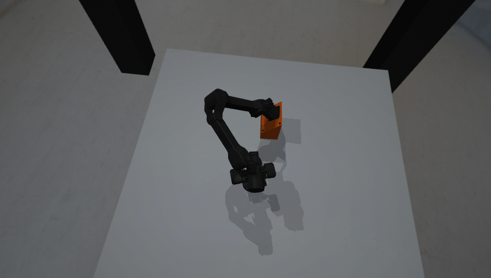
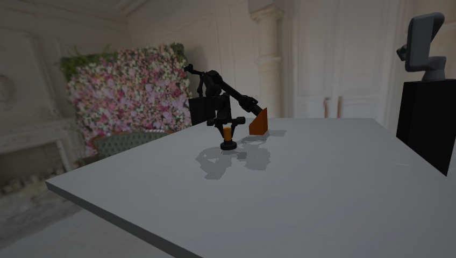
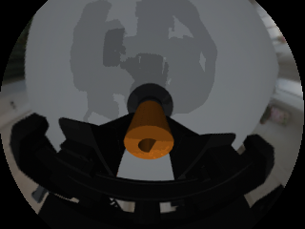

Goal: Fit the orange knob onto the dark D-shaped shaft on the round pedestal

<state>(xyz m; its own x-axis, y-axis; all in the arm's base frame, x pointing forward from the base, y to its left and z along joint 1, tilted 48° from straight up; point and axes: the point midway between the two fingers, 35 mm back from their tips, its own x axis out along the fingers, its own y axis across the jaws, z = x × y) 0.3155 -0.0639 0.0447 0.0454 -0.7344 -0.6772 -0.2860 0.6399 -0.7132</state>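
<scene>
Now: gripper tip 2 cm below the orange knob. The rest, counted from my gripper tip: dark round pedestal: 2 cm below.
</scene>
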